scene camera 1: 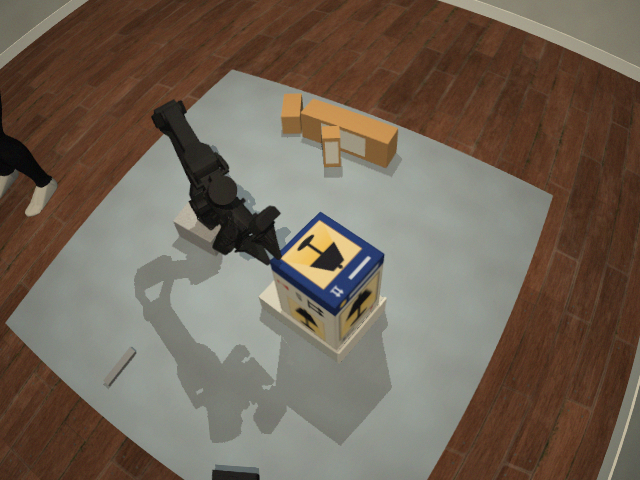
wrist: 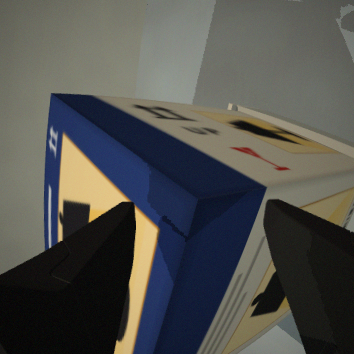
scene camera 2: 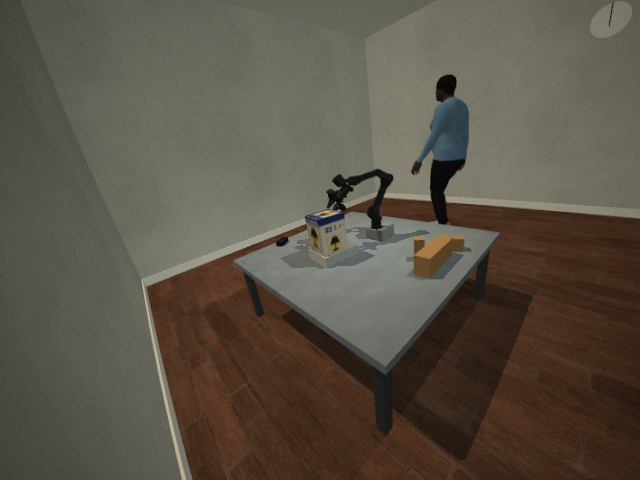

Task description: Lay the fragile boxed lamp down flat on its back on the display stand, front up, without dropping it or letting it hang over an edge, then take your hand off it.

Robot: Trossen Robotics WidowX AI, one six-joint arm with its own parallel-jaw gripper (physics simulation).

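Places are measured from the arm's base along level axes (x down, y left, z ahead), in centimetres.
Pixels of known places: gripper, fingertip midpoint: (scene camera 1: pixel 274 261) (wrist: pixel 200 213) (scene camera 2: pixel 329 210); arm's base, origin of the base link: (scene camera 1: pixel 211 217) (scene camera 2: pixel 376 227).
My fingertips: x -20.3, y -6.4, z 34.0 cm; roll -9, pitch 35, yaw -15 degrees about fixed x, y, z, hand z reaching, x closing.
Ahead of a thing's pixels: the offset from my fingertips to its top centre. Level surfaces: height alone.
The boxed lamp @(dz +8.2, dx -0.9, dy +7.3 cm) (scene camera 1: pixel 326 258) (scene camera 2: pixel 326 235) (wrist: pixel 192 147) stands upright on the pale display stand (scene camera 1: pixel 267 299) (scene camera 2: pixel 331 259) (wrist: pixel 336 145). Its blue-bordered end with a lamp picture faces up, and lamp pictures show on its sides. My gripper (scene camera 1: pixel 274 259) (wrist: pixel 200 213) is partly open with nothing held, at the box's upper corner on the arm's side. In the wrist view one finger is in front of the blue-bordered end and the other in front of a white side, with the blue corner between them. Whether a fingertip touches the box cannot be told.
An orange long box @(dz -26.4, dx +17.0, dy +57.2 cm) (scene camera 1: pixel 348 131) (scene camera 2: pixel 433 255) and two small orange boxes @(dz -47.7, dx +20.0, dy +53.9 cm) (scene camera 1: pixel 291 113) @(dz -25.7, dx +15.0, dy +48.0 cm) (scene camera 1: pixel 331 147) are on the table @(dx +28.1 cm) (scene camera 1: pixel 465 232) (scene camera 2: pixel 361 310). A thin grey bar @(dz -24.1, dx +26.8, dy -42.7 cm) (scene camera 1: pixel 119 366) lies at the left in scene camera 1. A person (scene camera 2: pixel 449 129) stands beyond the table.
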